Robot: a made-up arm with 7 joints. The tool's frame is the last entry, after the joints. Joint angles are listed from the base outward. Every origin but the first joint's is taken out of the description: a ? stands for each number. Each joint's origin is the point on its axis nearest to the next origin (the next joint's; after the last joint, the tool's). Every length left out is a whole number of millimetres.
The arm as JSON. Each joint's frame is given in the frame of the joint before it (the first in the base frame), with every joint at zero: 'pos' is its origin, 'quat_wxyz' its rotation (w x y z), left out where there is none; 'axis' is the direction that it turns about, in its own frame. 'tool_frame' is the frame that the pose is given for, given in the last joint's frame.
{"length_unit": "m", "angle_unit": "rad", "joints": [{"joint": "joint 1", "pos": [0.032, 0.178, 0.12], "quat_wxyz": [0.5, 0.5, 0.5, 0.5], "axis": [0.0, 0.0, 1.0]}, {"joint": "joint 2", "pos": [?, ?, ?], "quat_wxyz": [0.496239, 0.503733, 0.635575, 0.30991], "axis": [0.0, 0.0, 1.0]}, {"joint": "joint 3", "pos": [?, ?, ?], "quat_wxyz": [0.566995, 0.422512, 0.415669, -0.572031], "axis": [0.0, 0.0, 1.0]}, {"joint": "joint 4", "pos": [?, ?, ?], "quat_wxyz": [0.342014, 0.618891, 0.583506, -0.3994], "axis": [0.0, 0.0, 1.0]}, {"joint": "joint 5", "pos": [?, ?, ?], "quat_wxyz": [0.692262, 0.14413, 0.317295, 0.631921], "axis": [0.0, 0.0, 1.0]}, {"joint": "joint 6", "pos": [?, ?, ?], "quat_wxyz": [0.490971, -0.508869, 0.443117, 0.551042], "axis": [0.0, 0.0, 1.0]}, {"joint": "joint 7", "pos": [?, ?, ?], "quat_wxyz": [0.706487, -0.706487, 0.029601, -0.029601], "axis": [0.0, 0.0, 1.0]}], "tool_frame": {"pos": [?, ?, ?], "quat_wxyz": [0.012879, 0.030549, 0.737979, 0.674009]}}
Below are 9 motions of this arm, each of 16 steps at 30 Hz.
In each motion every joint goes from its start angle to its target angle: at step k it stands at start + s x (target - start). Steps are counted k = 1, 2, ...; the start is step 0. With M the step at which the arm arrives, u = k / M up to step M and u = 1 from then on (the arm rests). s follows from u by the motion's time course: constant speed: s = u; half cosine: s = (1 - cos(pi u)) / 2; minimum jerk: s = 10 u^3 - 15 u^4 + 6 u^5.
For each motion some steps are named. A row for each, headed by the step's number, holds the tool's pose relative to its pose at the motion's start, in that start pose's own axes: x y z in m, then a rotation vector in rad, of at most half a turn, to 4 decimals.
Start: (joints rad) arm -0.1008 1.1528 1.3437 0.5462 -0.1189 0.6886 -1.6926
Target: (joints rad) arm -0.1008 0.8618 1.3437 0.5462 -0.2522 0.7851 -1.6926
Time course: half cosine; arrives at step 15
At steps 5, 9, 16:
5: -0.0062 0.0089 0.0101 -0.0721 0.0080 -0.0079
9: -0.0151 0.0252 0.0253 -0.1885 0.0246 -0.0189
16: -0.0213 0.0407 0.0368 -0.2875 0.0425 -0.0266

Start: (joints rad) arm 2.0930 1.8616 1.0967 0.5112 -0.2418 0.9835 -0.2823
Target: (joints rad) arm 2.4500 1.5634 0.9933 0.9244 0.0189 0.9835 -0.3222
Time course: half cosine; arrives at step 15
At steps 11, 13, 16:
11: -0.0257 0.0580 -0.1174 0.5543 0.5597 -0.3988
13: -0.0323 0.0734 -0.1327 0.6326 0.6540 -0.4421
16: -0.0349 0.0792 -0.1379 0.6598 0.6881 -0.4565

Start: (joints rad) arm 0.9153 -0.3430 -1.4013 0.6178 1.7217 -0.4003 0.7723
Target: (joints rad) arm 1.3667 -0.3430 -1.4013 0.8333 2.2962 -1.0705 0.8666
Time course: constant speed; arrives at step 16
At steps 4, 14, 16:
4: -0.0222 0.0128 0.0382 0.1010 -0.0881 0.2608
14: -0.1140 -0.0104 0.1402 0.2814 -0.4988 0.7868
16: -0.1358 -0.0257 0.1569 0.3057 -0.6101 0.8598

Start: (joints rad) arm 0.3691 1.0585 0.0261 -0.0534 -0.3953 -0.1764 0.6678
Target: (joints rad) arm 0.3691 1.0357 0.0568 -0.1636 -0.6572 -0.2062 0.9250
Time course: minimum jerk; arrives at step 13
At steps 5, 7, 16:
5: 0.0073 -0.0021 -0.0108 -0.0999 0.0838 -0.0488
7: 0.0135 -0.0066 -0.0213 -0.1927 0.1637 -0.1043
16: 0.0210 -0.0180 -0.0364 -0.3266 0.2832 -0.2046

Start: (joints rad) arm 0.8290 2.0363 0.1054 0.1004 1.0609 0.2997 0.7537
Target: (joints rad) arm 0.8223 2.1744 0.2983 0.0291 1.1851 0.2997 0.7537
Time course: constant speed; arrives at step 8
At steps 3, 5, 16:
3: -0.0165 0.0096 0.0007 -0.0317 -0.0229 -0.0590
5: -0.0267 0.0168 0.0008 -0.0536 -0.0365 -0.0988
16: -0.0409 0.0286 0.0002 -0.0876 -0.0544 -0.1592

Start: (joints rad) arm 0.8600 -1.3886 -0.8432 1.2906 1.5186 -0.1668 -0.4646
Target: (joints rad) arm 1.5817 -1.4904 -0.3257 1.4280 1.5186 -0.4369 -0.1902
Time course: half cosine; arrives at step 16
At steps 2, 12, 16:
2: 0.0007 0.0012 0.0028 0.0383 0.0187 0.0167
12: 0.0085 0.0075 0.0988 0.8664 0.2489 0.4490
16: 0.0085 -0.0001 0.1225 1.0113 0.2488 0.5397

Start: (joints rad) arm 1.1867 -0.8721 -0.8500 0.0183 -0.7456 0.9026 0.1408
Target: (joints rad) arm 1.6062 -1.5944 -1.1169 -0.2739 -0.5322 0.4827 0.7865
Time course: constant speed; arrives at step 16
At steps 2, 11, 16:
2: 0.0131 0.0172 -0.0279 0.1364 0.0330 0.0680
11: 0.0753 0.1310 -0.0760 0.5729 0.0074 0.4729
16: 0.1040 0.1900 -0.0469 0.6574 -0.1301 0.7092

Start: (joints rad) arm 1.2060 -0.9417 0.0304 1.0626 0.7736 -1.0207 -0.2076
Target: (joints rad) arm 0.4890 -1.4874 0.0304 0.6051 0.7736 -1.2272 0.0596
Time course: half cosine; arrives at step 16
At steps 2, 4, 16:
2: 0.0057 -0.0002 -0.0092 0.0230 0.0408 0.0320
4: 0.0201 0.0003 -0.0363 0.0889 0.1563 0.1229
16: 0.0290 0.0342 -0.2457 0.6552 0.9788 0.8356

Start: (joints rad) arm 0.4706 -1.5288 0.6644 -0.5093 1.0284 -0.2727 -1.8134
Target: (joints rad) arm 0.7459 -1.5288 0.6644 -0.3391 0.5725 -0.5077 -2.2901
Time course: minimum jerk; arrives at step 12
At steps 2, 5, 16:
2: -0.0018 0.0020 0.0036 0.0011 -0.0183 0.0138
5: -0.0188 0.0188 0.0327 0.0155 -0.1677 0.1332
16: -0.0570 0.0476 0.0819 0.0699 -0.4187 0.3633

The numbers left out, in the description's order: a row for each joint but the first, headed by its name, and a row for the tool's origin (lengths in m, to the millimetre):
joint 2: -0.096 0.103 0.0
joint 3: -0.063 -0.151 0.0
joint 4: 0.145 0.029 0.0
joint 5: -0.028 0.009 0.0
joint 6: -0.036 0.03 0.0
joint 7: -0.012 -0.008 0.0
tool: -0.093 0.082 0.0

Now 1 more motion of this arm.
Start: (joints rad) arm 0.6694 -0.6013 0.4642 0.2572 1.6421 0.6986 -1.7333
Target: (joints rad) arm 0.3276 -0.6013 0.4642 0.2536 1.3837 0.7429 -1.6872
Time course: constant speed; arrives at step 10
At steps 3, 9, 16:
3: -0.0093 0.0297 0.0046 0.0698 -0.0231 0.1479
9: -0.0361 0.0827 0.0194 0.2138 -0.0827 0.4369
16: -0.0415 0.0906 0.0225 0.2384 -0.0944 0.4841

